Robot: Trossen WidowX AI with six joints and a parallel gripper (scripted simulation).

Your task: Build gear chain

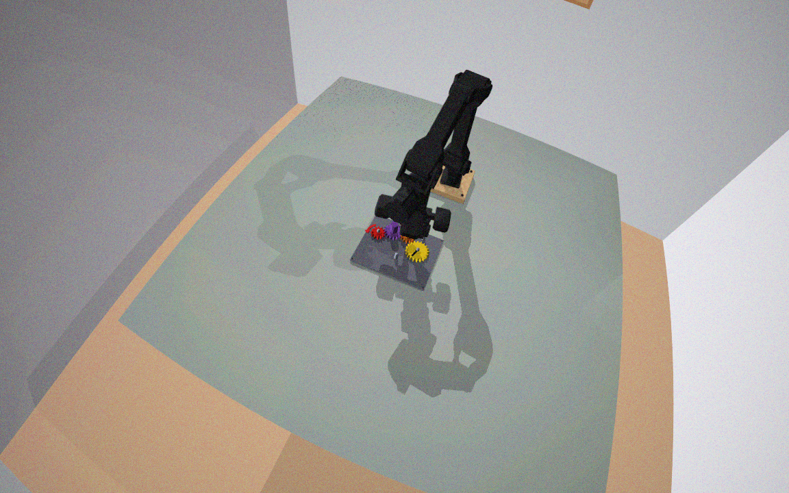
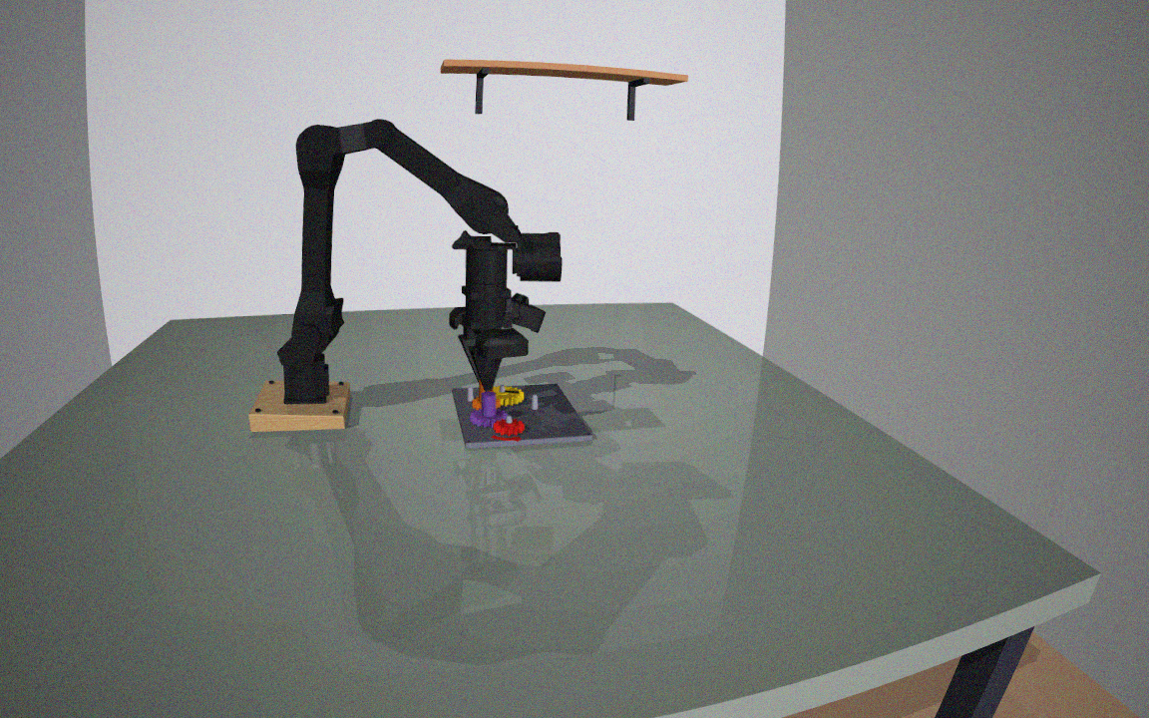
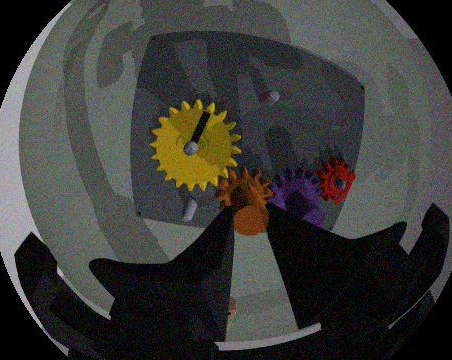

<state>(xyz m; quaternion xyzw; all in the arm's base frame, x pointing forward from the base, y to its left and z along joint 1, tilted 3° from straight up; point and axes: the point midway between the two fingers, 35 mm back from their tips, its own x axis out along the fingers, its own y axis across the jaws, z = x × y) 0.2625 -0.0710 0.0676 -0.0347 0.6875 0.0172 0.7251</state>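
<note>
Now: gripper tip 10 mm above the orange gear. The rest, counted from my gripper tip: yellow gear: 30 mm ahead, 40 mm to the left, 20 mm below; then purple gear: 10 mm behind, 40 mm to the right, 20 mm below; then red gear: 10 mm ahead, 80 mm to the right, 20 mm below.
</note>
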